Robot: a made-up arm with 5 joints.
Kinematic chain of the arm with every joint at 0, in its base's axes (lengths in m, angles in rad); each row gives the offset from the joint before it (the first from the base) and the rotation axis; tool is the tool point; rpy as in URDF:
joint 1: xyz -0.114 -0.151 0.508 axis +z
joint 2: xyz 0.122 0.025 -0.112 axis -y
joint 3: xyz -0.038 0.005 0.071 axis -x
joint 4: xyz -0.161 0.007 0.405 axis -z
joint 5: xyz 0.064 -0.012 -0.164 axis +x
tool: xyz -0.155 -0.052 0.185 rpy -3.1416 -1.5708 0
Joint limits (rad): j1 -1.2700..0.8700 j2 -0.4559..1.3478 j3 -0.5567..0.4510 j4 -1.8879..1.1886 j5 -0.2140..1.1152
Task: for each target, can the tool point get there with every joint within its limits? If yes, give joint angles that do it. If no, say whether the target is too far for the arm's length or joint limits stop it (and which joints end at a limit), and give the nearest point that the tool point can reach.
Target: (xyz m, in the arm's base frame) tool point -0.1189 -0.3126 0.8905
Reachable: yes | joints 0.2416 -0.1657 -0.1803 -0.4240 0.1468
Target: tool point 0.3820 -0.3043 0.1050
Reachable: no: joint limits stop it (at a limit: joint 1, joint 2, joint 3, joint 5) | nearest point 0.0371 -0.4304 0.2187 | short by 0.384 m
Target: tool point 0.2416 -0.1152 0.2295
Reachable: no: joint limits stop it (at a limit: joint 1, joint 2, joint 3, joint 5) | nearest point 0.0446 -0.4191 0.2828 | short by 0.366 m
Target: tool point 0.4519 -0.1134 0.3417
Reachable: no: joint limits stop it (at a limit: joint 1, joint 2, joint 3, joint 5) | nearest point 0.1896 -0.1445 0.6194 | short by 0.383 m
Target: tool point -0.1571 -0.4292 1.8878
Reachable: no: too far | nearest point -0.1089 -0.2347 0.9747 | short by 0.935 m
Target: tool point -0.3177 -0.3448 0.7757
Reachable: yes | joints 0.1132 0.2889 -0.2565 -0.8299 -0.0768
